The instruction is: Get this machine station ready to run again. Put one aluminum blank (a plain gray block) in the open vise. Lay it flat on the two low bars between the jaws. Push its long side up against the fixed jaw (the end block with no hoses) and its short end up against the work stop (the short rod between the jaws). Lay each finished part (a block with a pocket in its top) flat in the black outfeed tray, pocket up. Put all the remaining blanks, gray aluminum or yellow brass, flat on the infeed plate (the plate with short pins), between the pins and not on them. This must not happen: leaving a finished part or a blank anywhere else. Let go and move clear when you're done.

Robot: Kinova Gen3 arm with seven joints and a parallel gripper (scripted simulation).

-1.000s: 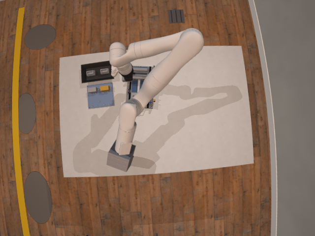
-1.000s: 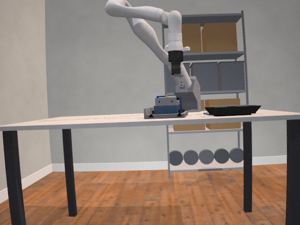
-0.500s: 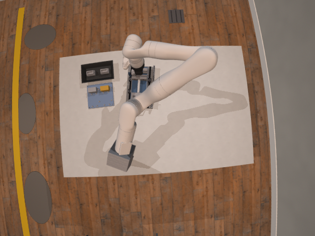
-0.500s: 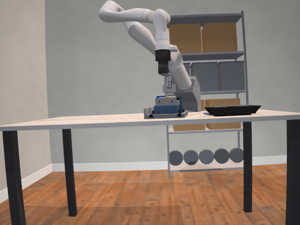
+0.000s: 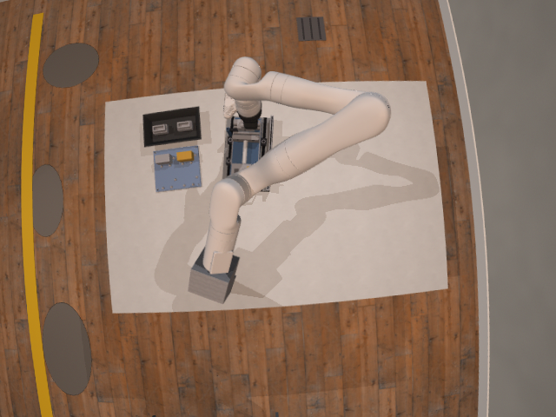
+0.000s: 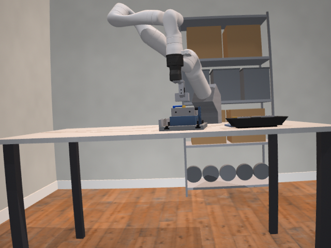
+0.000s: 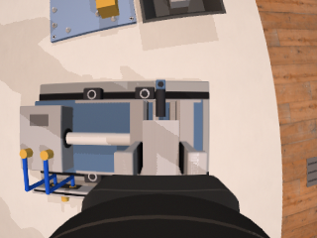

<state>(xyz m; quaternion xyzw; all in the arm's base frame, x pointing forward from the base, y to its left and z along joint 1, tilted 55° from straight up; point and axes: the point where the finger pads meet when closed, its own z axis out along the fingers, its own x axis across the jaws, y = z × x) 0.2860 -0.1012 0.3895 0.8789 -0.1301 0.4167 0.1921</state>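
The gray aluminum blank lies 3 cm below my hand. Also, from my hand: yellow brass blank (26 cm to the left, 14 cm below, 5 cm ahead); vise (13 cm below, 6 cm behind, 4 cm to the left); blue infeed plate (32 cm to the left, 17 cm below, 3 cm ahead).
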